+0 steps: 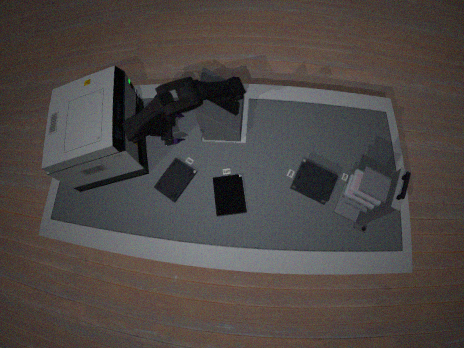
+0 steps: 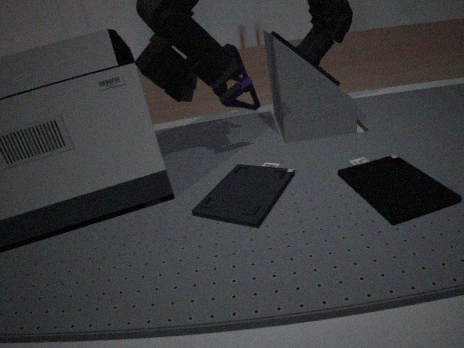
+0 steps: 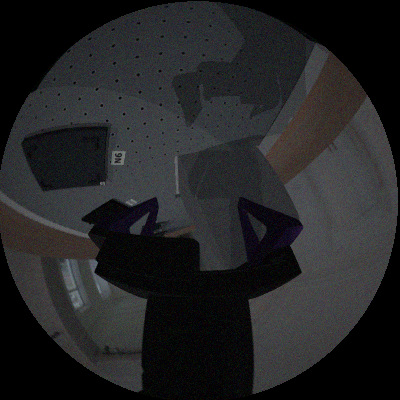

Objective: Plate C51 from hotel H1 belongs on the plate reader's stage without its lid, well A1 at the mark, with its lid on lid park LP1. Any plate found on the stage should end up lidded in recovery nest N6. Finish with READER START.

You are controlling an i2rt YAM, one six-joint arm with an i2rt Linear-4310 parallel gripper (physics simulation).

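Seen in the pictures: gripper, fingertip midpoint: (image 1: 184,128) (image 2: 252,94) (image 3: 197,201); arm's base at its link origin: (image 1: 219,99) (image 2: 304,60).
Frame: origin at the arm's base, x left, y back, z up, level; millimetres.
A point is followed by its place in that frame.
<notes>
My gripper (image 1: 177,129) @(x -136, y -131, z -31 mm) (image 2: 243,96) @(x -136, y -131, z -31 mm) (image 3: 197,201) @(x -136, y -131, z -31 mm) is open and empty, its purple fingers apart above the deck beside the plate reader (image 1: 82,120) @(x -514, y -209, z 152 mm) (image 2: 75,125) @(x -414, y -343, z 25 mm). The reader's stage is not seen. Nest N6 (image 1: 176,179) @(x -160, y -322, z -143 mm) (image 2: 245,195) @(x -169, y -344, z -143 mm) (image 3: 67,157) @(x -176, y -301, z -142 mm) is a flat dark pad with raised corners; no plate shows on it. A blacker pad (image 1: 230,195) @(x 79, y -367, z -145 mm) (image 2: 400,190) @(x 73, y -389, z -145 mm) (image 3: 106,211) @(x 38, y -345, z -145 mm) lies beside it, its label unreadable. The hotel (image 1: 377,182) @(x 598, y -346, z 102 mm) stands at the right with pale plate-like layers (image 1: 365,196) @(x 566, y -388, z 64 mm); C51 cannot be picked out. Which pad is LP1 cannot be told.
A grey wedge-shaped block (image 1: 225,125) @(x 35, y -107, z -34 mm) (image 2: 315,112) @(x -3, y -112, z -98 mm) (image 3: 225,172) @(x -78, y -35, z -92 mm) stands beside the arm, close to the gripper. Another dark pad (image 1: 315,181) @(x 417, y -293, z -94 mm) lies left of the hotel. A black bar (image 1: 404,185) @(x 648, y -382, z 193 mm) is at the right edge. A green light (image 1: 129,81) @(x -432, y 68, z 46 mm) shows on the reader.
</notes>
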